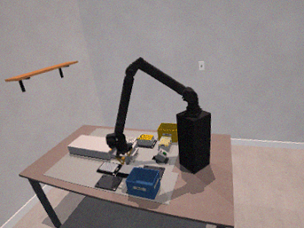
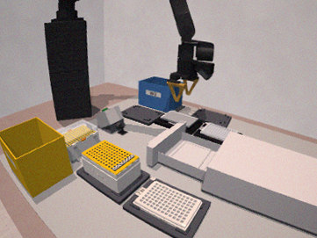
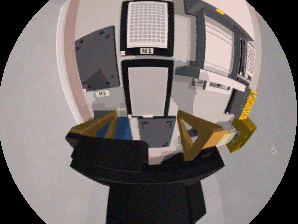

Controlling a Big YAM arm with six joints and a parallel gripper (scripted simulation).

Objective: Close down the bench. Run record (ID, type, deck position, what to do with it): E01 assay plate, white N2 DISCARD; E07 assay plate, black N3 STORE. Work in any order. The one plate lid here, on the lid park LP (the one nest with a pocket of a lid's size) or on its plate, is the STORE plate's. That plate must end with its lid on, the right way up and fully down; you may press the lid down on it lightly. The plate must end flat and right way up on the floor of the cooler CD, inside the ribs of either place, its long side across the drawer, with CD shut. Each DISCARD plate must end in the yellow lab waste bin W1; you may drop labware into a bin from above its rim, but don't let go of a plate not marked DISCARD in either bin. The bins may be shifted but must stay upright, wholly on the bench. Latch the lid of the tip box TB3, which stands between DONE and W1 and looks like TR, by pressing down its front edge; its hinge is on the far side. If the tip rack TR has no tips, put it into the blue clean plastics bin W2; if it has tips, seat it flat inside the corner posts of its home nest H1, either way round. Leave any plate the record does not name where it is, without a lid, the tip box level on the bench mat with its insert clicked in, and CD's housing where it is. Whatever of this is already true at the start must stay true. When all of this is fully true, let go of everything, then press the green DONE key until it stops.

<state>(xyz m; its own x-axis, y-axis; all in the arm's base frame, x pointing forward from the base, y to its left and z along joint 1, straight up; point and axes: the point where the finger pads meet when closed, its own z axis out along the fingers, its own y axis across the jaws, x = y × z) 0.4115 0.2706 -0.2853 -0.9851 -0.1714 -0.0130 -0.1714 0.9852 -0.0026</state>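
My hand is 90 mm above the plate lid. Also, from my hand: dark lid park nest 160 mm behind, 60 mm to the right, 110 mm below; black slab 110 mm below; black plate 100 mm below.
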